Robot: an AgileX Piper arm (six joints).
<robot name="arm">
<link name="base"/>
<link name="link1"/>
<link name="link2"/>
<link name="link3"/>
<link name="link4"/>
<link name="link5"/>
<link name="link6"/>
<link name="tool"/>
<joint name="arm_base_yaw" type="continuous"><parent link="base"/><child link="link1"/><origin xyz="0 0 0.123" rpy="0 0 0"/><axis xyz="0 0 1"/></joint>
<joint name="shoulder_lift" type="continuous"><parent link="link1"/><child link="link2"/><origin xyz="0 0 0" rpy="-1.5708 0 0"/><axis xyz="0 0 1"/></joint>
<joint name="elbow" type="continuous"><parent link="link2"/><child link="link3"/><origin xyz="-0.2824 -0.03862 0" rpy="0 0 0"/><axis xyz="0 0 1"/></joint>
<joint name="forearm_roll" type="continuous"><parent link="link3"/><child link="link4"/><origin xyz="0.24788 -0.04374 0" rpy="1.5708 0 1.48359"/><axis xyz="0 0 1"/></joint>
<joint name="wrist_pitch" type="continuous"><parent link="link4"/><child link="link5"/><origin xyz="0 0 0" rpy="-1.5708 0 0"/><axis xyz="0 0 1"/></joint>
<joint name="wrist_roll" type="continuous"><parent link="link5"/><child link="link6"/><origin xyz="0 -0.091 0" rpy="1.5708 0 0"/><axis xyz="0 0 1"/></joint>
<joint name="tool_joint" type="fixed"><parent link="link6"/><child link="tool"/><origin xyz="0 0 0" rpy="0 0 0"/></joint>
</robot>
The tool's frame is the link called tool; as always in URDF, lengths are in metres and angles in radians. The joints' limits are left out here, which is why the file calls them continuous.
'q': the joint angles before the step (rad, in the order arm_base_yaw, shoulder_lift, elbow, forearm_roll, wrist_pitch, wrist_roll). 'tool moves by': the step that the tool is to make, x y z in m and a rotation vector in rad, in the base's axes. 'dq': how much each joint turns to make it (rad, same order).
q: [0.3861 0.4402 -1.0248 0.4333 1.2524 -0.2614]
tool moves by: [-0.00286 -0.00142 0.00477 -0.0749 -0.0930 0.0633]
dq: [0.0034 0.0023 -0.0238 -0.0056 0.0139 -0.1232]
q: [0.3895 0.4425 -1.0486 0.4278 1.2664 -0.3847]
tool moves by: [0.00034 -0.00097 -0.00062 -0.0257 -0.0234 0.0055]
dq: [0.0000 -0.0017 0.0012 -0.0130 0.0000 -0.0289]
